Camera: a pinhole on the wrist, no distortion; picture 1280 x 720 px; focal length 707.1 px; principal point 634.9 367.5 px. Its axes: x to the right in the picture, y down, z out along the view. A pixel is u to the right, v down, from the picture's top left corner.
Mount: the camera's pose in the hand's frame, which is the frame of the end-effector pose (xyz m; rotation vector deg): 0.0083 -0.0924 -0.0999 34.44 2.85 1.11
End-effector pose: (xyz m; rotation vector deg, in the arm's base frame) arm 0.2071 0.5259 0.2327 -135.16 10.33 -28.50
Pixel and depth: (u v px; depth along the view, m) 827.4 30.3 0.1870
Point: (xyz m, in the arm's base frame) 0.2688 0.7082 0.4342
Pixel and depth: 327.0 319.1 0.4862
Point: 0.1572 1.0494 0.2533
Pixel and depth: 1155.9 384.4 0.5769
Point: 0.7742 0.9209 0.3902
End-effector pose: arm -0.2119 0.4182 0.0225 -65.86 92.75 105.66
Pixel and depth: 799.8 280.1 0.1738
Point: -0.0945 0.4817 -0.1485
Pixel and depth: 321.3 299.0 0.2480
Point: 0.0060 0.5847 -0.0621
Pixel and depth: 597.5 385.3 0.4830
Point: -0.0349 0.7890 -0.2044
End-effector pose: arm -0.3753 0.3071 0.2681 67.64 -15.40 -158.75
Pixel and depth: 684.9 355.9 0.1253
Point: -0.3993 0.4639 0.2184
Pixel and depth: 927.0 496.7 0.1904
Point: -0.5015 0.4634 0.2149
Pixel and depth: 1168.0 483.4 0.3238
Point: -0.7044 0.4997 0.1597
